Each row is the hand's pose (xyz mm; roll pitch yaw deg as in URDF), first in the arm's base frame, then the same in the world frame.
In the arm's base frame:
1: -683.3 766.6 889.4 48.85 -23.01 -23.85
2: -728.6 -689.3 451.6 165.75 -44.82 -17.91
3: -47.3 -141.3 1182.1 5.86 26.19 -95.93
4: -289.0 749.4 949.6 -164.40 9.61 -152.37
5: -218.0 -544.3 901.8 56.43 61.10 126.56
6: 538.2 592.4 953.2 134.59 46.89 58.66
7: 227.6 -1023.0 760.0 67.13 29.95 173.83
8: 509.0 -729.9 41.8 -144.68 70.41 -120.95
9: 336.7 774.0 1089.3 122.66 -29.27 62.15
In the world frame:
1: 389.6 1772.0 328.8 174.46 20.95 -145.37
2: 1082.9 686.1 -479.6 -75.11 28.54 -168.56
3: -13.1 987.9 -404.4 178.17 23.45 -51.31
4: 55.3 1555.5 356.5 53.74 24.03 10.12
5: 391.5 700.2 -558.0 -23.45 -52.25 -4.05
6: -542.4 964.3 403.6 -160.61 -76.29 -95.93
7: 262.1 67.4 -732.9 -61.87 -12.48 18.92
8: 369.9 -294.8 0.7 48.27 -20.82 -36.70
9: -514.9 1266.5 410.7 -67.71 -19.91 149.48

